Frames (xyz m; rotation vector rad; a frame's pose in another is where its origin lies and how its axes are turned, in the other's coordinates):
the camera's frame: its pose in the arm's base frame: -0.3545 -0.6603 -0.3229 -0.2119 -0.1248 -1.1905
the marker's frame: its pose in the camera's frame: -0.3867 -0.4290 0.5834 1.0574 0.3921 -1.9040
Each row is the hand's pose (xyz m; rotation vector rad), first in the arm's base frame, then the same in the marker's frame.
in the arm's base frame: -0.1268 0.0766 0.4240 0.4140 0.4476 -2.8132
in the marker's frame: -0.7014 -0.4461 -0.3127 -0.8330 -0.5756 0.0563
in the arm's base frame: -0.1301 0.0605 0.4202 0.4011 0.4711 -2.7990
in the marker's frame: -0.6937 -0.4321 -0.3183 -0.8549 -0.5799 0.0610
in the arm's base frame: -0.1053 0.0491 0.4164 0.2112 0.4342 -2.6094
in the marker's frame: -0.7041 -0.4282 -0.3435 -0.9496 -0.6425 0.2862
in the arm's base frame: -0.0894 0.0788 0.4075 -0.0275 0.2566 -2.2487
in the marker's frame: -0.7119 -0.4617 -0.3490 -1.0187 -0.6901 0.7374
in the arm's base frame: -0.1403 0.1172 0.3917 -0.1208 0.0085 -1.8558
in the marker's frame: -0.6749 -0.4919 -0.3039 -0.9812 -0.6106 1.2178
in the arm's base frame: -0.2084 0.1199 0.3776 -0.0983 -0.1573 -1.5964
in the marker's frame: -0.6228 -0.4855 -0.2583 -0.9106 -0.4734 1.5082
